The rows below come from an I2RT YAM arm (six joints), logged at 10 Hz.
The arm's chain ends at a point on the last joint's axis. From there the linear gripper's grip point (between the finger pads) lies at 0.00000 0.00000 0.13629 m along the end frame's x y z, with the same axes.
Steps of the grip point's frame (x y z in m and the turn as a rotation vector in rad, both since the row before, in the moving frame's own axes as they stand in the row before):
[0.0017 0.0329 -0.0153 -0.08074 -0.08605 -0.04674]
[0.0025 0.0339 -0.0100 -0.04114 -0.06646 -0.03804]
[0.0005 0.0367 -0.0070 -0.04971 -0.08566 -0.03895]
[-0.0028 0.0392 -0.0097 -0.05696 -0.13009 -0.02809]
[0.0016 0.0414 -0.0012 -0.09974 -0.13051 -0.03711]
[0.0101 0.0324 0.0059 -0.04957 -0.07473 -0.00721]
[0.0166 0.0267 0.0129 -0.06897 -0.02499 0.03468]
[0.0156 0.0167 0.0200 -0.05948 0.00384 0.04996]
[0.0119 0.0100 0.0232 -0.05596 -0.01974 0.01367]
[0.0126 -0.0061 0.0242 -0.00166 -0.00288 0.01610]
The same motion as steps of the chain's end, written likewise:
[0.0131 0.0217 -0.0144 -0.08074 -0.08605 -0.04674]
[0.0114 0.0281 -0.0096 -0.04114 -0.06646 -0.03804]
[0.0120 0.0297 -0.0063 -0.04971 -0.08566 -0.03895]
[0.0148 0.0312 -0.0083 -0.05696 -0.13009 -0.02809]
[0.0191 0.0275 0.0006 -0.09974 -0.13051 -0.03711]
[0.0202 0.0256 0.0064 -0.04957 -0.07473 -0.00721]
[0.0202 0.0174 0.0133 -0.06897 -0.02499 0.03468]
[0.0153 0.0086 0.0202 -0.05948 0.00384 0.04996]
[0.0146 0.0024 0.0234 -0.05596 -0.01974 0.01367]
[0.0130 -0.0063 0.0242 -0.00166 -0.00288 0.01610]

